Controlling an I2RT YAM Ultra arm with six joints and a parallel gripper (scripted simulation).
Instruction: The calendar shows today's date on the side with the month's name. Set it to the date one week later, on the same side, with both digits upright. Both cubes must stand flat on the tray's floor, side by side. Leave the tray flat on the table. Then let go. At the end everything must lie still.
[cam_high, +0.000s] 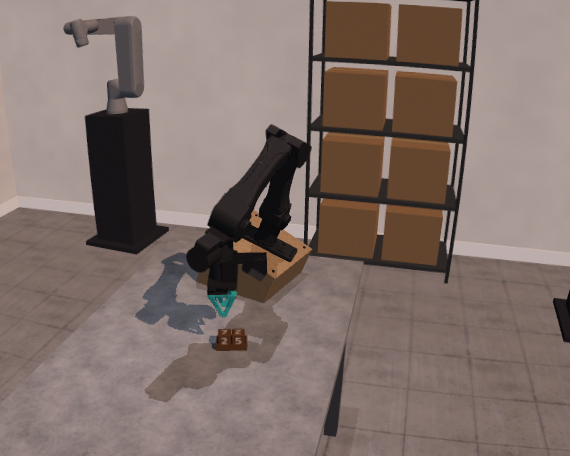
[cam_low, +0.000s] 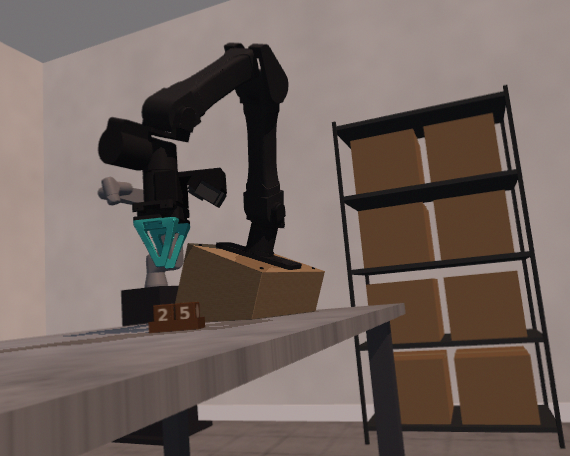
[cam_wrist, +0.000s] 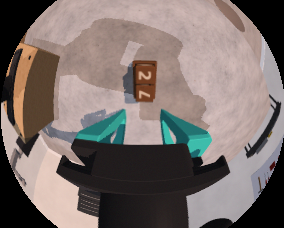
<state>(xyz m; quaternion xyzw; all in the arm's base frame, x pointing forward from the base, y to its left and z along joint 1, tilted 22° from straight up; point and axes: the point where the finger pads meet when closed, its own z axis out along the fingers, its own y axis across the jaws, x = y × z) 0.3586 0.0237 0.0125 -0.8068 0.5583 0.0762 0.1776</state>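
My hand is 8 cm above the brown cube. Round my hand: brown calendar tray: 2 cm to the left, 10 cm below.
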